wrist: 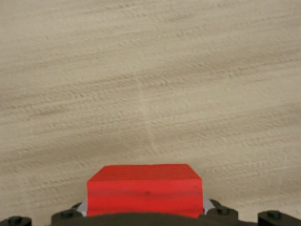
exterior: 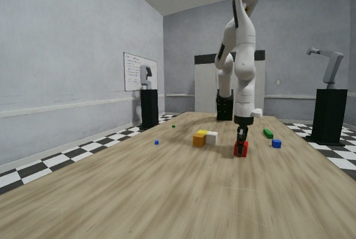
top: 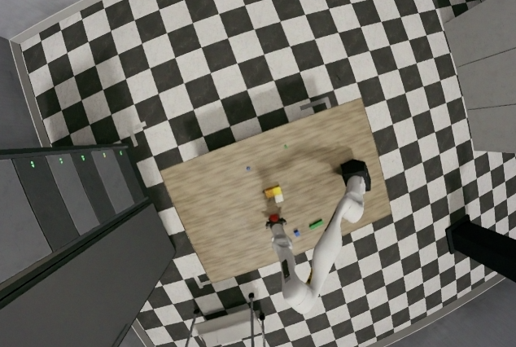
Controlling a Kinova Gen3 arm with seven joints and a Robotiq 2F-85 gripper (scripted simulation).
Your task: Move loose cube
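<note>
My gripper is now right at the red cube. From my hand the other things lie so: green block (250 mm behind, 180 mm to the left, 10 mm below).
</note>
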